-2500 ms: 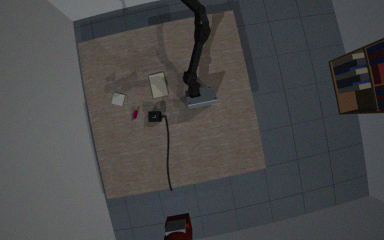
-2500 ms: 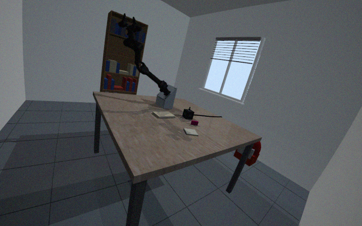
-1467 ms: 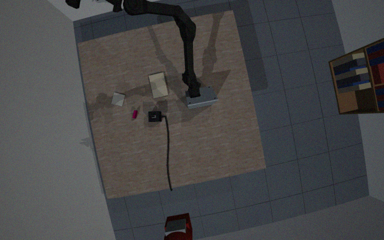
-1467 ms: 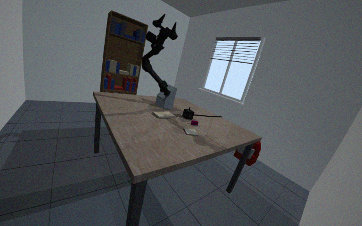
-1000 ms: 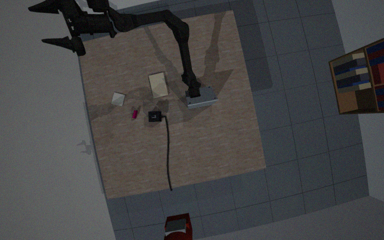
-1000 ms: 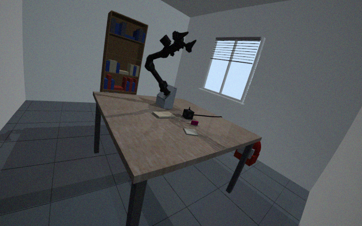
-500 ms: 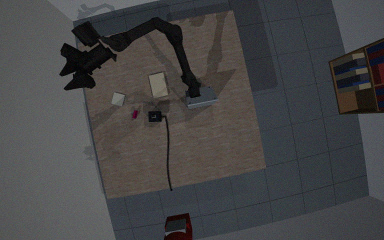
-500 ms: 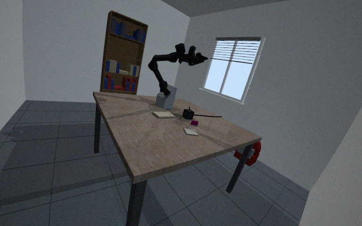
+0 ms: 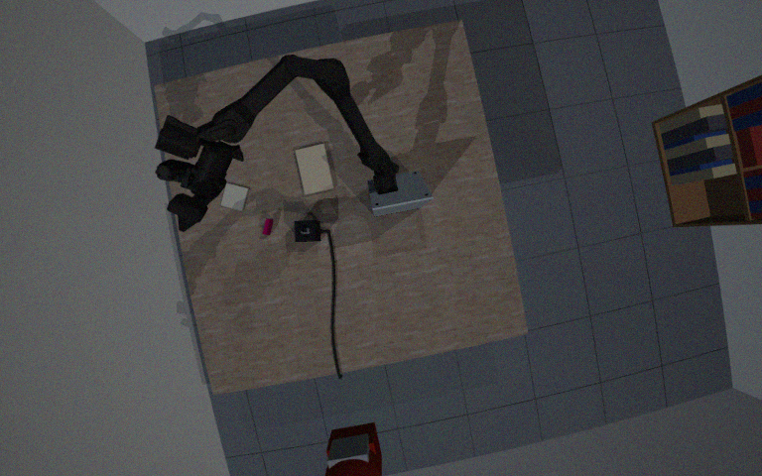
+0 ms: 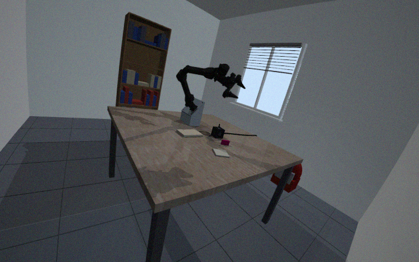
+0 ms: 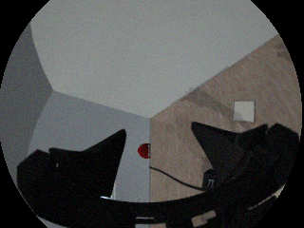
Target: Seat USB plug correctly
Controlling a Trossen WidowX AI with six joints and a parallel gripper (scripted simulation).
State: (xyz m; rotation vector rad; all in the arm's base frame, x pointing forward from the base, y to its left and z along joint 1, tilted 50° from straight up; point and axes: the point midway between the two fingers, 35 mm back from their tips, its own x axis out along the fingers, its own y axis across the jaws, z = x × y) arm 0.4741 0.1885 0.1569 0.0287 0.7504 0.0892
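Right now my gripper tip is 310 mm above the pale USB plug, 180 mm past it and 50 mm to the right of it. From my gripper tip the other things lie so: magenta block 380 mm below, 30 mm behind; then pale book 390 mm below, 250 mm behind, 180 mm to the right.
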